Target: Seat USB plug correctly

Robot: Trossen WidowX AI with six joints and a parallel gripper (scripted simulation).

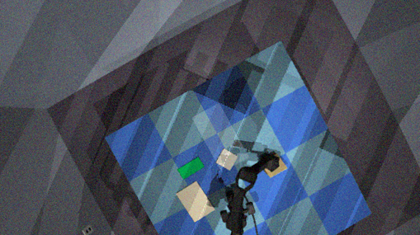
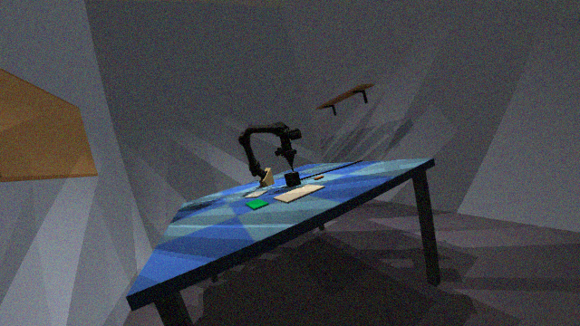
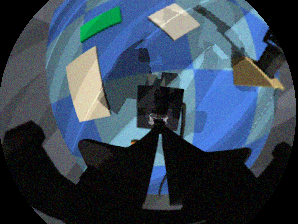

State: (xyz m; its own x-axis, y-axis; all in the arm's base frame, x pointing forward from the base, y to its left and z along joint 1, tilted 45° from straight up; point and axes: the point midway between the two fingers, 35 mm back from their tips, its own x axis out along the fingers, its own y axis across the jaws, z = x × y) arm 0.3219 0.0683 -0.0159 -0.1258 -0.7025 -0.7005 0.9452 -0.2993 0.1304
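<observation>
Now: gripper tip 20 mm above the USB plug. Round my gripper tip: small orange piece 90 mm ahead, 120 mm to the left, 110 mm below; then white block 110 mm behind, 230 mm to the right, 110 mm below; then tan board 210 mm ahead, 120 mm to the right, 110 mm below.
</observation>
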